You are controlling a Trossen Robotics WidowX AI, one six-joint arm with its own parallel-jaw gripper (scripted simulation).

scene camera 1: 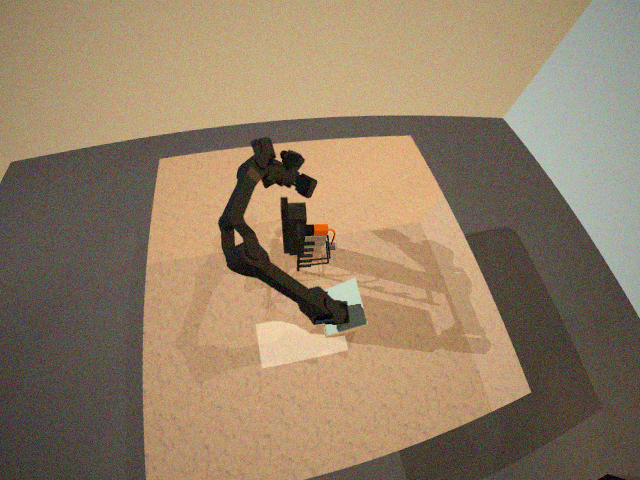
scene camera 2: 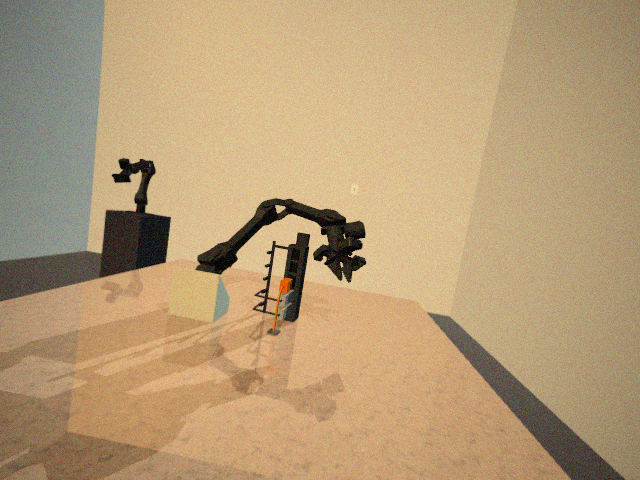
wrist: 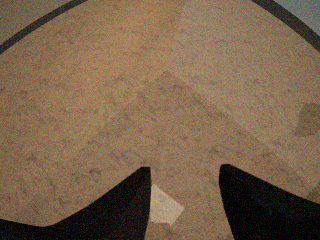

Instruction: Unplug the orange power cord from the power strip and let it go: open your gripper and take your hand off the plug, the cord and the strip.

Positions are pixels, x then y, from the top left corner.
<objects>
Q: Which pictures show the gripper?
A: Scene camera 1, scene camera 2 and the wrist view: all of them.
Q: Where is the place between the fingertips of the gripper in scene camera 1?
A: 304, 181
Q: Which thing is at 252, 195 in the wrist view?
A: The gripper.
</objects>
